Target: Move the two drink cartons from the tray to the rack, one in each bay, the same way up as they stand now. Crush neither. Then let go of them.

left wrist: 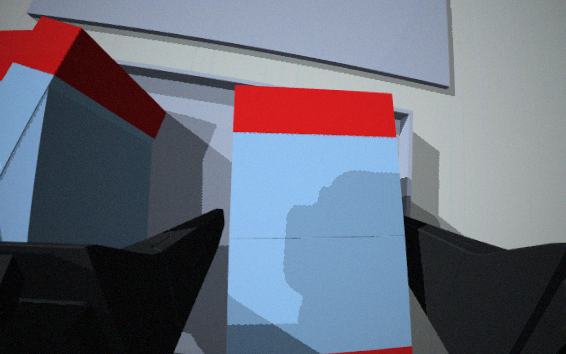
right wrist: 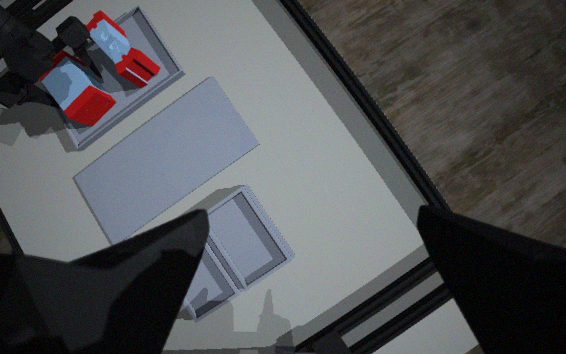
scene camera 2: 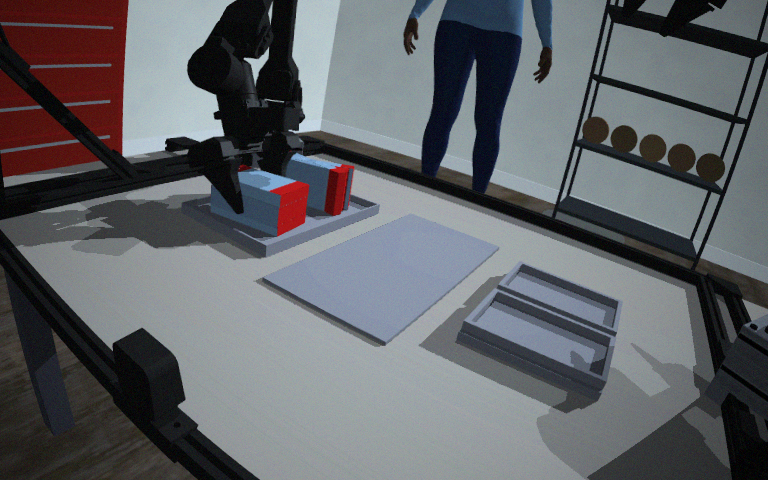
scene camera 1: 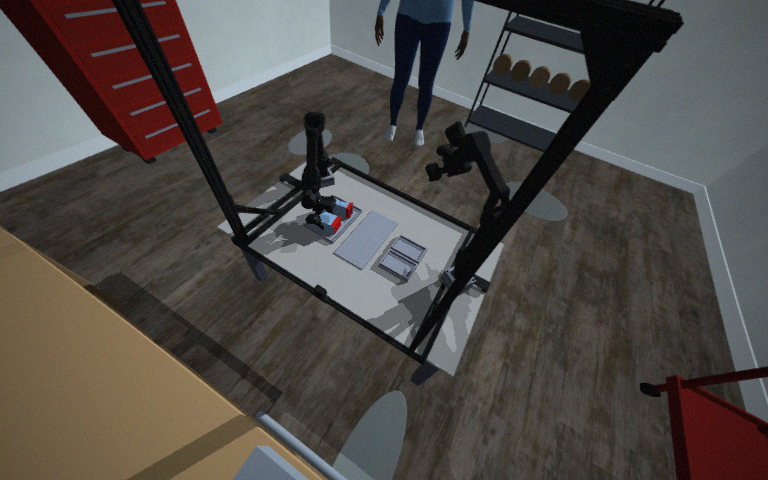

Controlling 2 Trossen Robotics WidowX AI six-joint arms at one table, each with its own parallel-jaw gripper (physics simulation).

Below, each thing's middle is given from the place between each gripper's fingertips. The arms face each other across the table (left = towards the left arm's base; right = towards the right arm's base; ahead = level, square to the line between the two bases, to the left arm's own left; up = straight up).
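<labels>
From my right hand, the flat grey mat (scene camera 2: 378,283) is 370 mm below, 160 mm to the left and 220 mm behind. Then there's the grey tray (scene camera 2: 317,222), which is 360 mm below that same right hand, 260 mm behind it and 360 mm to the left of it.
For my left hand, the flat grey mat is 20 mm below it, 100 mm ahead of it and 180 mm to the right of it, while the grey tray is 10 mm below that hand, 20 mm to the left of it and 50 mm ahead of it.
</labels>
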